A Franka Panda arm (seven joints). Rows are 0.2 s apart.
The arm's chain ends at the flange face. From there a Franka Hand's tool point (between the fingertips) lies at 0.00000 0.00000 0.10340 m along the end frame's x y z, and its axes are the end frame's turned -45 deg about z.
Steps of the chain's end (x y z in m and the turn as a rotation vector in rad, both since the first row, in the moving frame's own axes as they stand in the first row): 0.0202 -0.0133 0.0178 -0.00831 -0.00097 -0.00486; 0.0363 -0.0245 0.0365 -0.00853 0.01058 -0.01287; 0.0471 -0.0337 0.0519 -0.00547 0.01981 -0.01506; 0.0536 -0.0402 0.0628 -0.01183 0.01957 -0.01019; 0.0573 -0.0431 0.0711 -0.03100 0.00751 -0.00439; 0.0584 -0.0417 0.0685 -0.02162 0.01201 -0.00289
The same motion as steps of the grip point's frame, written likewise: 0.0230 0.0054 0.0178 -0.00519 -0.00656 -0.00486; 0.0432 0.0097 0.0365 -0.01351 0.00145 -0.01287; 0.0582 0.0113 0.0519 -0.01788 0.01014 -0.01506; 0.0669 0.0118 0.0628 -0.02220 0.00547 -0.01019; 0.0693 0.0129 0.0710 -0.02723 -0.01661 -0.00439; 0.0701 0.0143 0.0685 -0.02378 -0.00680 -0.00289
